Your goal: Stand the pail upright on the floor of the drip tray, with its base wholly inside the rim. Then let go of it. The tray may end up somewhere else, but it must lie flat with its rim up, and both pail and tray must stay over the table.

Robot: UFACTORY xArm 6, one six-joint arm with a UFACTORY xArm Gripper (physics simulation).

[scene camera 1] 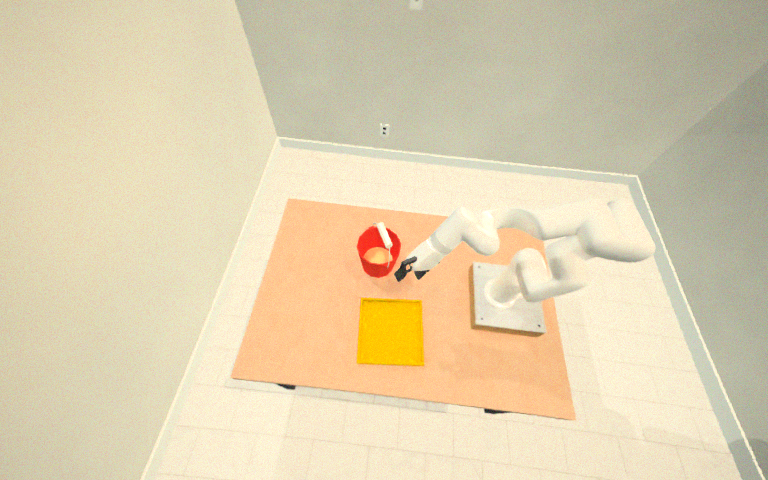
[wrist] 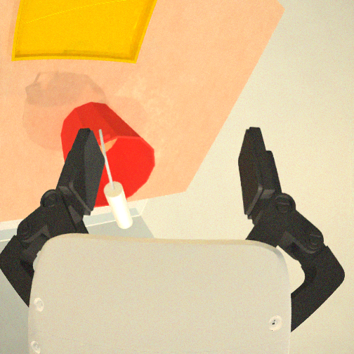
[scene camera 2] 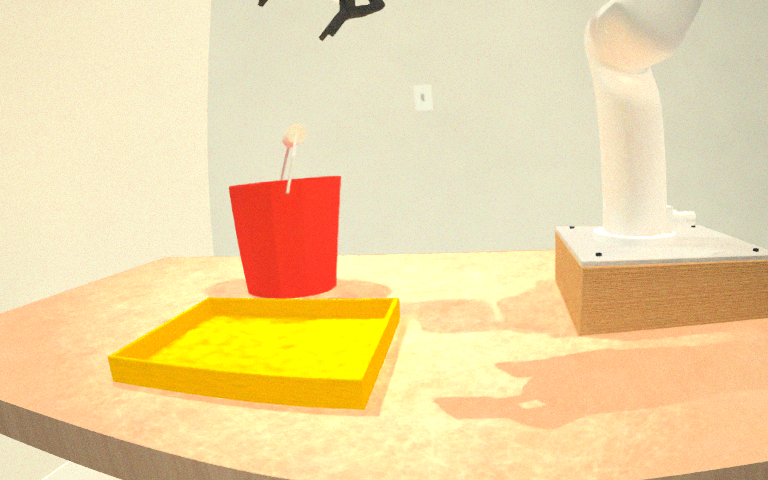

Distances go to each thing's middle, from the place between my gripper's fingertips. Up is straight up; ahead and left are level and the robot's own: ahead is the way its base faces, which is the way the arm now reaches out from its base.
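Labels:
My hand: 20 mm short of the yellow drip tray (scene camera 2: 327, 353), 80 mm to the right of it, 350 mm above it.

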